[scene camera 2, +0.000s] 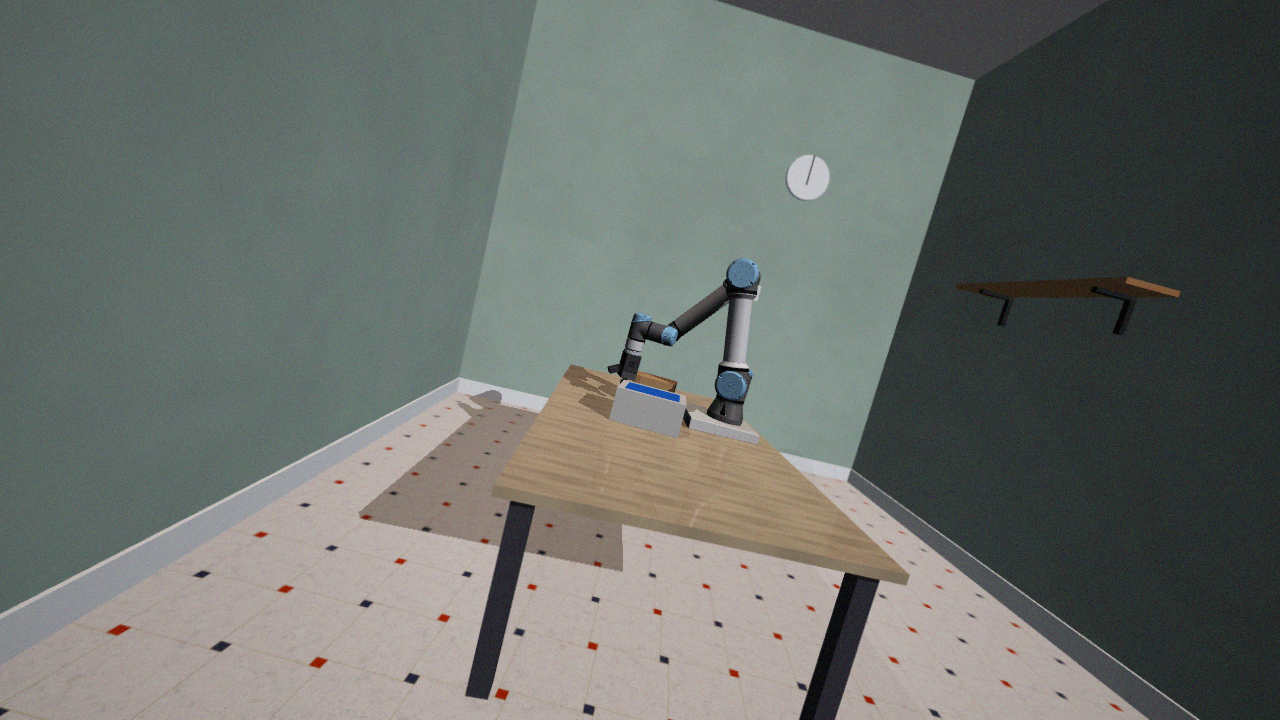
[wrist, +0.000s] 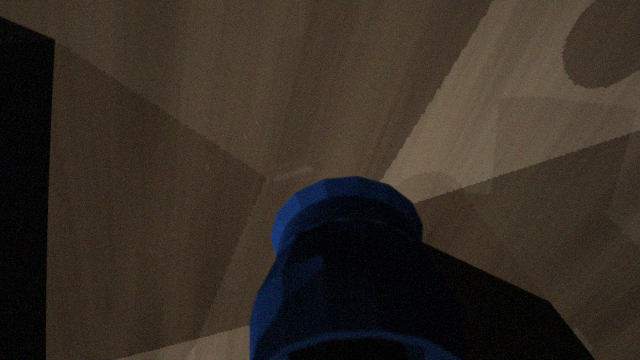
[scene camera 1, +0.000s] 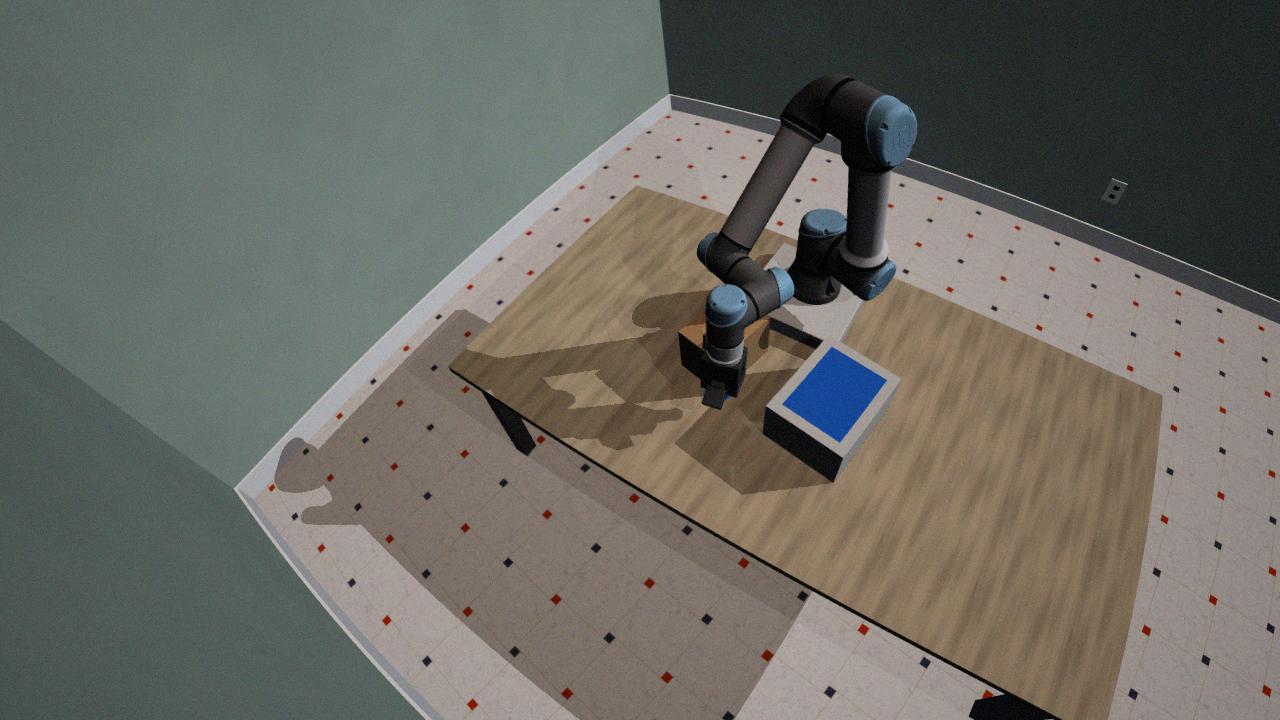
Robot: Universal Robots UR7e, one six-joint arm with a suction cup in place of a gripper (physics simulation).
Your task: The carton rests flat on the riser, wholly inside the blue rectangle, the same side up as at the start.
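Frame: origin at the arm's base, x ahead, y left, z up, level; metres.
Seen in the pictures: hand at its tool point: (wrist: 346, 243); arm's base at its link origin: (scene camera 2: 723, 418) (scene camera 1: 813, 284).
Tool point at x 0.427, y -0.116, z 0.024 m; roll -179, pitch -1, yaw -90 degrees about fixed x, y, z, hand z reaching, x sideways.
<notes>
Offsets run from my tool point to a thing's top centre. "spot": to the spot under its first point. Level surfaces: height alone.
The brown carton @(0.064 m up, 0.147 m back, 0.044 m right) (scene camera 1: 692, 327) (scene camera 2: 659, 381) sits on the table left of the riser; the arm covers much of it in scene camera 1. In the wrist view its side @(spot: 0.039 m down, 0.067 m back, 0.088 m right) (wrist: 505, 310) is a dark face. The grey riser @(0.054 m up, 0.050 m back, 0.246 m left) (scene camera 1: 799, 446) (scene camera 2: 644, 413) carries the blue rectangle @(0.054 m up, 0.050 m back, 0.246 m left) (scene camera 1: 834, 394) (scene camera 2: 653, 392), with nothing on it. In the wrist view the riser (wrist: 24, 200) is the dark block at left. My suction cup (scene camera 1: 726, 398) (scene camera 2: 623, 379) (wrist: 347, 190) points down low beside the carton's near corner, off its top face. No object hangs from it; whether its lip touches anything is hidden.
The wooden table @(0.066 m down) (scene camera 1: 1002, 465) (scene camera 2: 689, 483) bears everything. The arm's pale base plate (scene camera 1: 823, 320) (scene camera 2: 725, 428) lies behind the riser. A wall shelf (scene camera 2: 1056, 286) and a clock (scene camera 2: 808, 177) are far off. Arm shadows cross the table around the cup.
</notes>
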